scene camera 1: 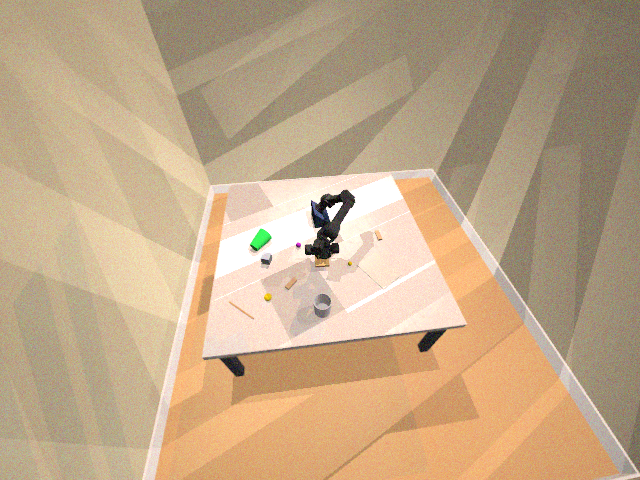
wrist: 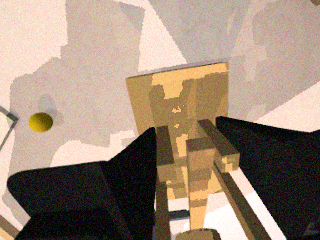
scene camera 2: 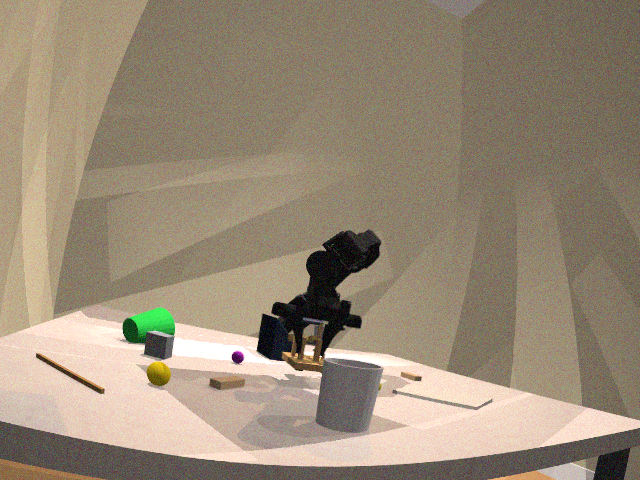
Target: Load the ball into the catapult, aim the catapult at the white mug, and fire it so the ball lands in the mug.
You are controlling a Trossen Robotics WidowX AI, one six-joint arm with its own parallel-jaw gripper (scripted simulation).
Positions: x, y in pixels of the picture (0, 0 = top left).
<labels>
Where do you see a wooden catapult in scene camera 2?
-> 299, 362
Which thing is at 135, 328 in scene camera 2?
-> A green cup.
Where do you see a wooden catapult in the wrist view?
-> At 193, 159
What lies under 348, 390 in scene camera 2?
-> A white mug.
</labels>
